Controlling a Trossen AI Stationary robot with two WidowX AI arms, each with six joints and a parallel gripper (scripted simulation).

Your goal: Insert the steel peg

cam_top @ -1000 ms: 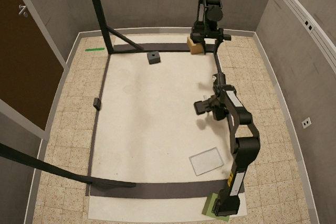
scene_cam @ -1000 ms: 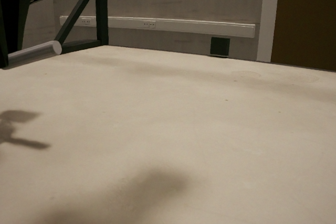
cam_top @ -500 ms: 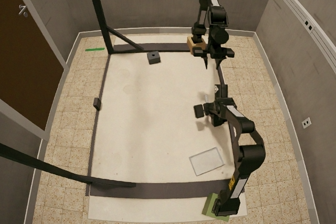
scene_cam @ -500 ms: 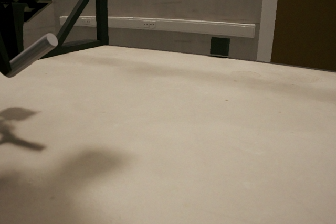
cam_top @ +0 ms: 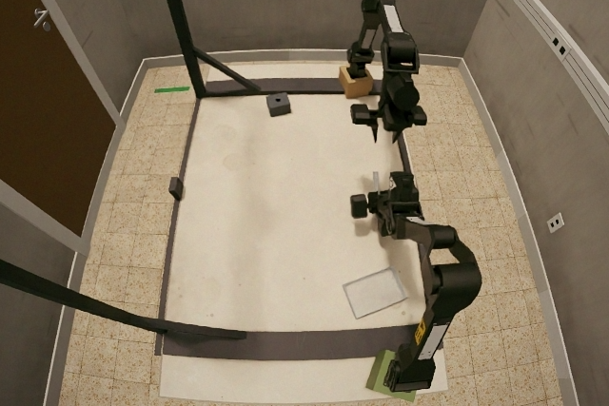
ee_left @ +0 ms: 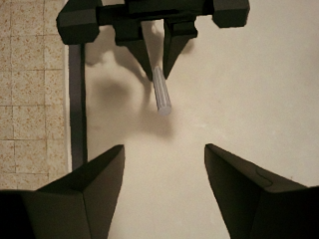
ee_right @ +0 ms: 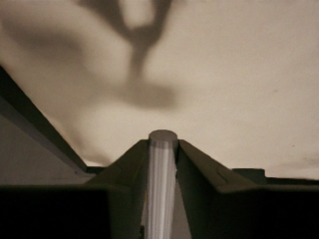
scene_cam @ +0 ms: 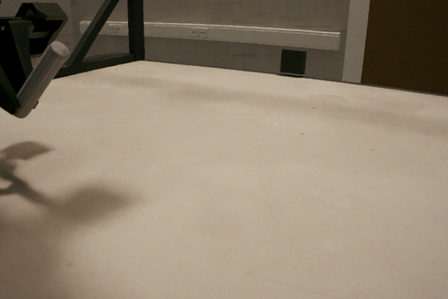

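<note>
Now: the steel peg 4 cm to the left of my right hand. From my right hand the other things lie so: clear flat plate 25 cm to the right, 8 cm below, 3 cm behind; then dark grey block 42 cm to the left, 29 cm behind, 6 cm below.
My left gripper is now 170 mm above the steel peg and 60 mm to the left of it. Round my left hand: clear flat plate: 350 mm to the right, 250 mm below, 20 mm behind; dark grey block: 320 mm to the left, 290 mm behind, 220 mm below.
</note>
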